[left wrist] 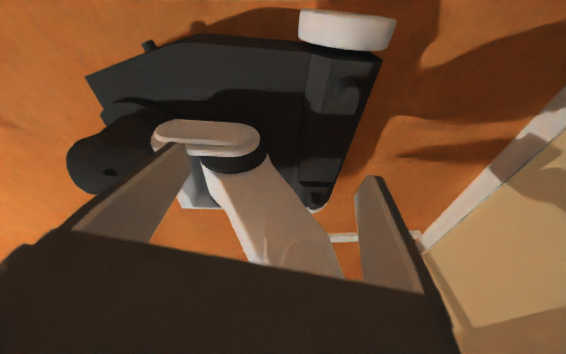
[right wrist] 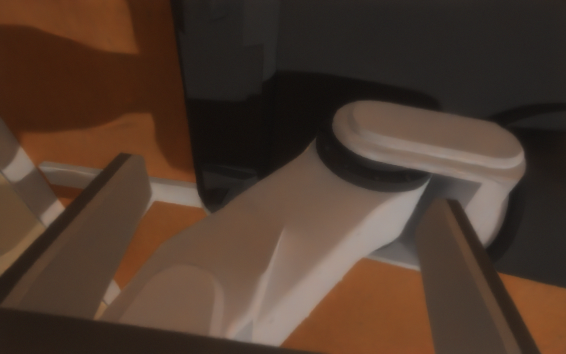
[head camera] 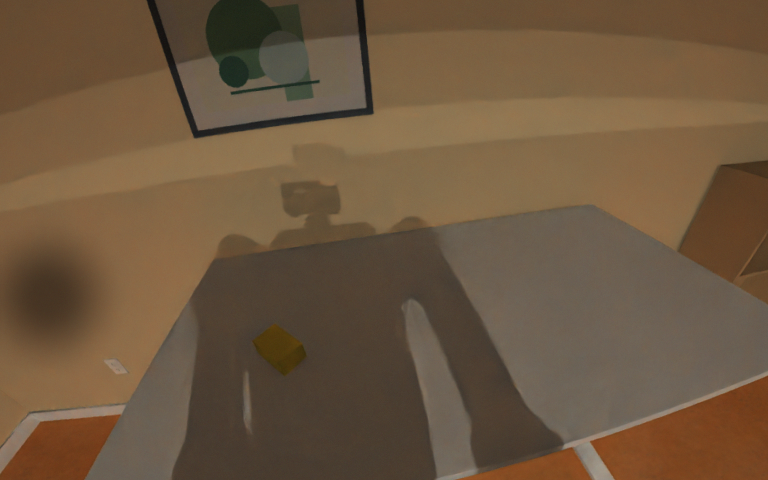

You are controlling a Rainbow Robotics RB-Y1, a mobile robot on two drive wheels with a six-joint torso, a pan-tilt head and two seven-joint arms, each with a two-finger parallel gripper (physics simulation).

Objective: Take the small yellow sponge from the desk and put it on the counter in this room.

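Frame: origin at the robot's base, x back, y right, z up, level; centimetres.
Seen in the pictures: left gripper, fingertip midpoint: (left wrist: 273,171); right gripper, fingertip midpoint: (right wrist: 285,194).
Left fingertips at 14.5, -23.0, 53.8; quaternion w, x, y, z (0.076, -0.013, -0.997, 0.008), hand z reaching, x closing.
Observation:
A point is followed by its place in that frame, as x, y, z.
The small yellow sponge (head camera: 278,348) {-25.2, -24.6, 99.5} lies on the left part of the grey desk (head camera: 572,316) {-30.2, 42.9, 95.0} in the head camera view, inside the robot's shadow. My left gripper (left wrist: 273,171) {14.5, -23.0, 53.7} is open, with its fingers wide apart and no object between them; the robot's base and torso show beyond them. My right gripper (right wrist: 285,194) {16.2, 21.0, 53.5} is open and empty too, with the robot's own body and floor behind its fingers. Neither gripper shows in the head camera view, and the sponge does not show in the wrist views. The counter does not show in these views.
A tan wall stands behind the desk's far edge, with a framed picture (head camera: 283,120) {-75.5, -27.2, 138.0} on it. A brown shelf unit (head camera: 716,220) {-86.5, 159.3, 81.4} stands at the right beyond the desk. A wall outlet (head camera: 116,366) {-65.6, -138.7, 40.2} is at the left. Orange floor (head camera: 685,430) {-32.2, 133.4, 0.0} shows in front of the desk.

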